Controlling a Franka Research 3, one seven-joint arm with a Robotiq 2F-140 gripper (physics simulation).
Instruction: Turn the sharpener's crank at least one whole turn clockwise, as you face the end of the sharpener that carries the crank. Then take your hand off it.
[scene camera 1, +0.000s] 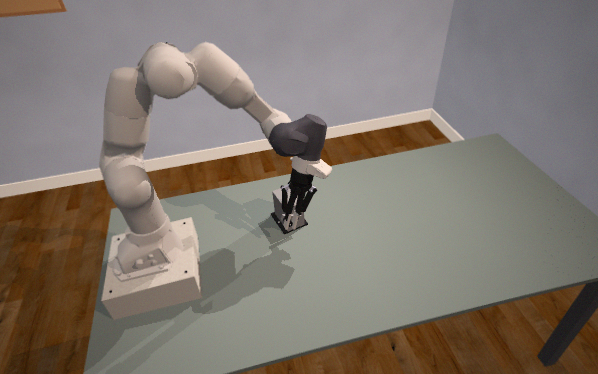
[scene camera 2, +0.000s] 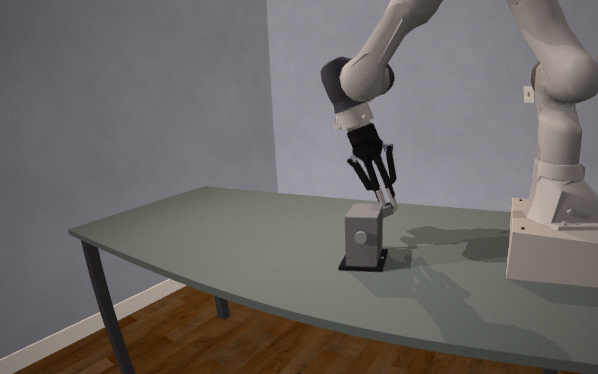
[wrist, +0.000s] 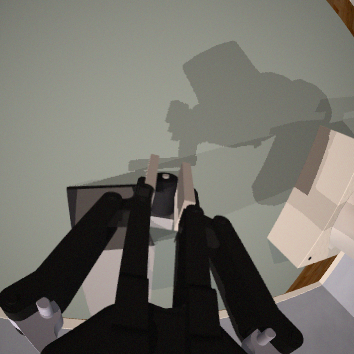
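The pencil sharpener (scene camera 1: 278, 203) (scene camera 2: 357, 220) (wrist: 102, 275) is a grey upright box on a black base plate (scene camera 2: 361, 267). A round light disc (scene camera 2: 360, 237) sits on its near face in scene camera 2. The crank's short black handle (wrist: 163, 200) and the end of its pale arm (wrist: 162, 223) show in the wrist view. In scene camera 2 the crank end is beside the top of the box, on the side towards the robot base. My gripper (scene camera 1: 291, 223) (scene camera 2: 390, 203) (wrist: 166, 171) points down at a slant and is shut on the handle, one pad on each side. The crank's hub is hidden.
The sharpener stands on the green-grey table (scene camera 1: 425, 225) (scene camera 2: 225, 250). The robot's pale base block (scene camera 1: 155, 300) (scene camera 2: 550, 257) (wrist: 290, 240) stands at one end of the table, on the crank side. The arm arches above the table from there to the sharpener.
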